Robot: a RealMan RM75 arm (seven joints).
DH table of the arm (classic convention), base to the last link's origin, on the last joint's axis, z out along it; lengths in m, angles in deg. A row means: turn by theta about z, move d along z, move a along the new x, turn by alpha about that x. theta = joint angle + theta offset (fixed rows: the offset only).
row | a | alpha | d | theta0
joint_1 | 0 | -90 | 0.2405 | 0
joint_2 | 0 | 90 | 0 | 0
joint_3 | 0 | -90 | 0.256 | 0
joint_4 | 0 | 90 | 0 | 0
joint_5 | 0 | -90 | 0.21 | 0
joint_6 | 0 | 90 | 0 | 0
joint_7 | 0 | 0 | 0.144 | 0
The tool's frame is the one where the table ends.
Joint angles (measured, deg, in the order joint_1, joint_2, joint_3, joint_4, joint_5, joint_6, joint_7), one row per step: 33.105 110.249 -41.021 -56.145 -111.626 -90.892 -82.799; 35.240 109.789 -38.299 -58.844 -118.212 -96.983 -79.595; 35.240 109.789 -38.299 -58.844 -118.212 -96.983 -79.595; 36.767 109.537 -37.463 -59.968 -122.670 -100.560 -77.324; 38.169 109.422 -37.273 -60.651 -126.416 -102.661 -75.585; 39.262 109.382 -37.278 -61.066 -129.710 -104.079 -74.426; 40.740 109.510 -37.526 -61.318 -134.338 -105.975 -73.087
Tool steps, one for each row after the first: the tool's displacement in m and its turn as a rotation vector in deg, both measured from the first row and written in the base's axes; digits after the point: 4 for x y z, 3 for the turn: -0.0053 -0.0045 0.0075 -4.415 -3.661 -0.527; -0.0053 -0.0045 0.0075 -4.415 -3.661 -0.527; -0.0079 -0.0072 0.0087 -7.992 -6.346 -1.740; -0.0102 -0.0075 0.0082 -10.551 -8.896 -3.020; -0.0108 -0.0076 0.0073 -12.485 -11.299 -4.255; -0.0111 -0.0083 0.0041 -15.409 -14.669 -6.030
